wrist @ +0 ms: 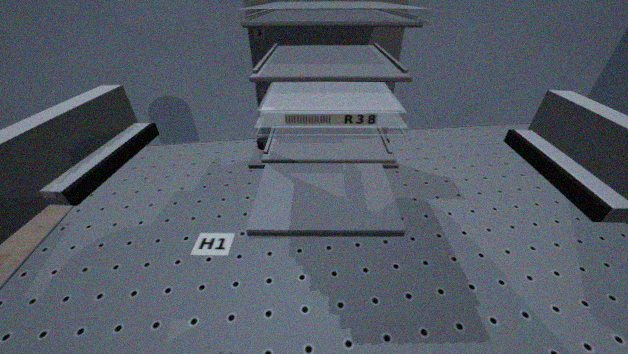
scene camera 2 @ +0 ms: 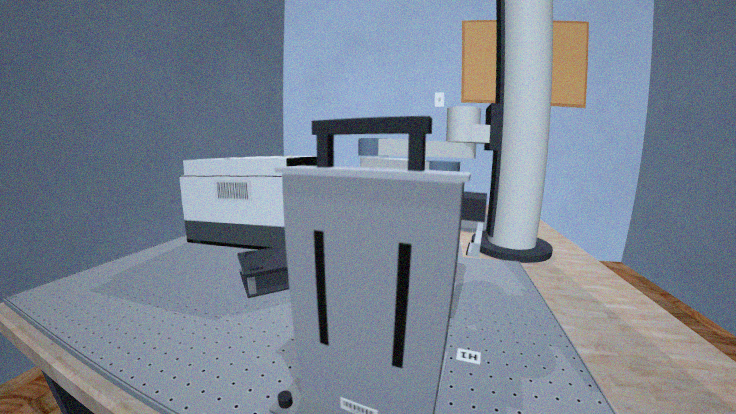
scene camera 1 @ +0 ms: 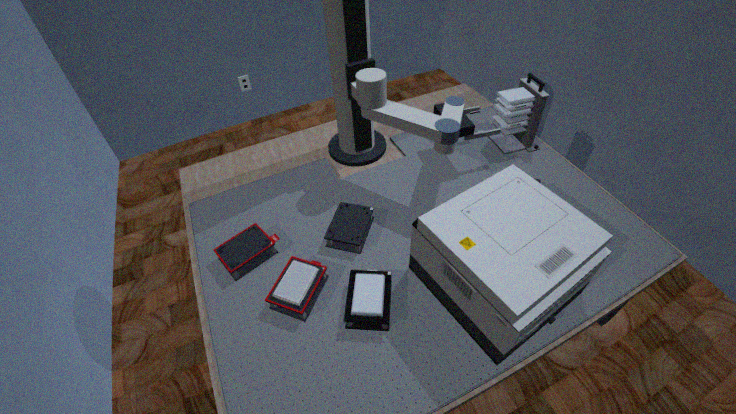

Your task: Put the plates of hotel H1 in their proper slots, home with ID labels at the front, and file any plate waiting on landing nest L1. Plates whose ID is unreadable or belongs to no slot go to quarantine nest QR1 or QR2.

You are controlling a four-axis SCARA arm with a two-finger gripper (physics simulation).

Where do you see an H1 floor tag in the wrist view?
207,243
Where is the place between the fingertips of my gripper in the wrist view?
327,110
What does my gripper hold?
Nothing.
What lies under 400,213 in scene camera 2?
A grey rack back panel.
